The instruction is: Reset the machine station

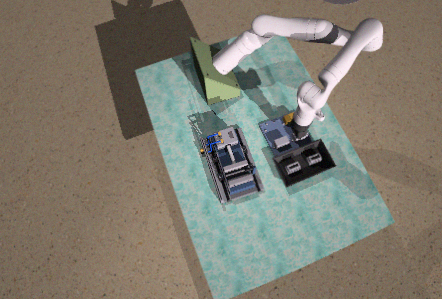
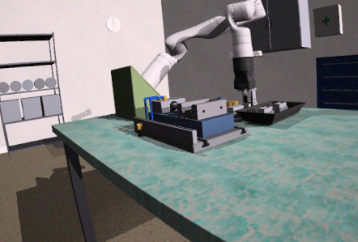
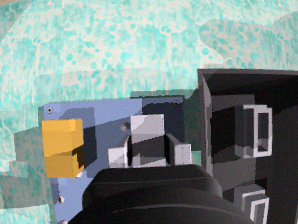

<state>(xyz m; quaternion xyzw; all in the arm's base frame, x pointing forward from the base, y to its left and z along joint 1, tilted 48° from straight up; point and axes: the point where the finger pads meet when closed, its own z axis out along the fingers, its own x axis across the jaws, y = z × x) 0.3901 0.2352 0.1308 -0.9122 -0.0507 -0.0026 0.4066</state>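
My gripper is now 3 cm above the gray blank. The rest, counted from my hand: yellow brass blank (9 cm behind, 1 cm to the right, 3 cm below); then blue infeed plate (4 cm behind, 5 cm to the right, 5 cm below); then vise (4 cm ahead, 32 cm to the right, 1 cm below).
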